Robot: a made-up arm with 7 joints.
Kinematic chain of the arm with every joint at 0, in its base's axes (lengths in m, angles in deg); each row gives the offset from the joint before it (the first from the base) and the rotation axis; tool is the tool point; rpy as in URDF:
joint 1: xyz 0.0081 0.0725 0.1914 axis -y
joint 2: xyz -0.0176 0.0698 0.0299 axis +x
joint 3: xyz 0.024 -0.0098 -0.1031 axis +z
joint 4: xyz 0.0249 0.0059 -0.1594 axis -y
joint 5: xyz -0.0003 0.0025 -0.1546 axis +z
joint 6: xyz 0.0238 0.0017 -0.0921 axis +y
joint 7: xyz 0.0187 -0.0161 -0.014 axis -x
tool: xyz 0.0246 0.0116 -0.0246 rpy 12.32 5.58 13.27
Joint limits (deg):
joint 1: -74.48..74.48
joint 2: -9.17..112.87
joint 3: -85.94..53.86
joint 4: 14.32..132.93
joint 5: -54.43..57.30
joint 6: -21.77..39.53
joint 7: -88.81..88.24
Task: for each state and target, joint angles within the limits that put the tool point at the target. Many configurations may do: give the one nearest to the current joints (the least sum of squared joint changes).
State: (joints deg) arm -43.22 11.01 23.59 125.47 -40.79 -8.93 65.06
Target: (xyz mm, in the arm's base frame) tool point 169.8 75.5 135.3
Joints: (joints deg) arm -17.29 2.01 -6.89 132.93 -11.24 -21.77 65.69
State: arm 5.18 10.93 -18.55 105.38 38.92 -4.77 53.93
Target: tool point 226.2 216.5 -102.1
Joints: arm -24.22 19.98 -5.45 84.40 43.95 -5.74 52.50
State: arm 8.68 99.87 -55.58 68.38 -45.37 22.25 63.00
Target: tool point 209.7 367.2 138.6
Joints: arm 35.40 112.87 -51.51 110.13 -35.51 1.02 69.53
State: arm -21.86 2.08 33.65 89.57 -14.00 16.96 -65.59
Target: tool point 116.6 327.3 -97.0
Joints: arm -29.88 0.11 38.69 84.61 -13.00 17.27 -65.60
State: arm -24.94 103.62 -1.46 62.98 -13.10 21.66 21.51
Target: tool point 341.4 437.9 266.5
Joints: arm -2.28 107.20 -1.05 73.03 -12.69 13.73 20.65
